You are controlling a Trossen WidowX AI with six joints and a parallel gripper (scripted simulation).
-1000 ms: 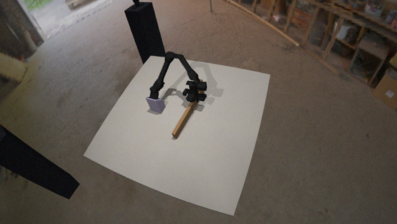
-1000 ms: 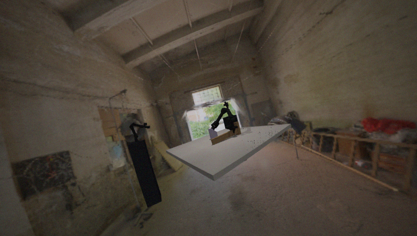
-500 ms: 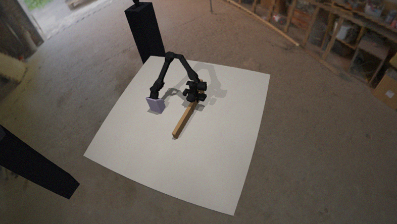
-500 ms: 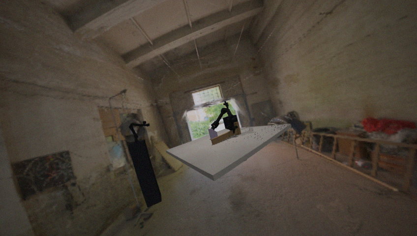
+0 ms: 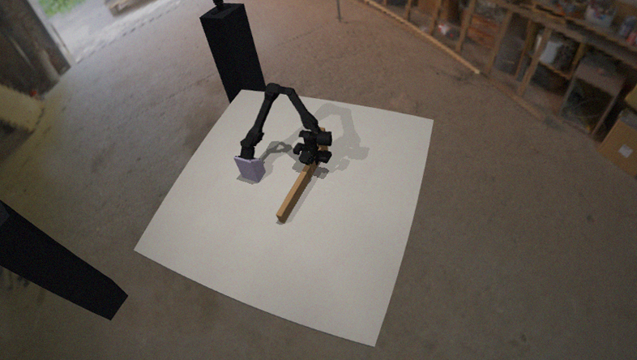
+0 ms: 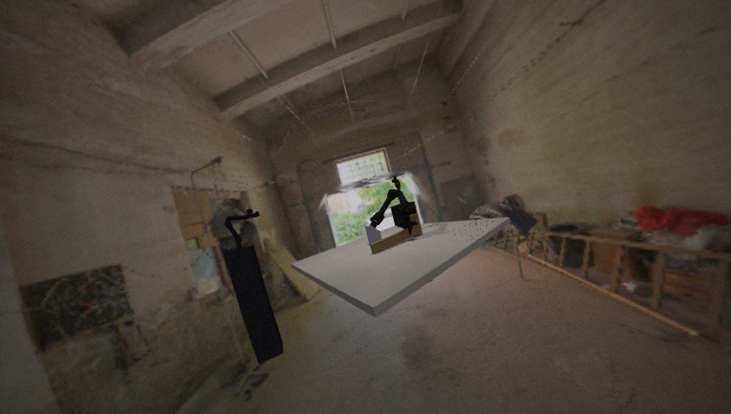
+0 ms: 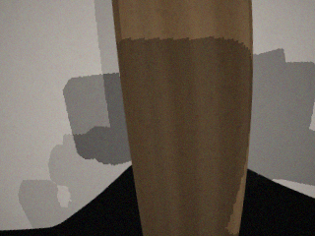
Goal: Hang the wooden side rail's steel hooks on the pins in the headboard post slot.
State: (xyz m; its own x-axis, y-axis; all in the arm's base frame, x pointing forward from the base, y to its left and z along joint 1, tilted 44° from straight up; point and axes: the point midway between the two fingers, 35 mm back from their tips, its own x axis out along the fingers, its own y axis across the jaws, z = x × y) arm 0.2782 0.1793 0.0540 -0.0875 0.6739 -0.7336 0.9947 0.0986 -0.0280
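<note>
Now: the headboard post 10 mm behind my gripper tip, 100 mm to the left of it and 50 mm above it.
</note>
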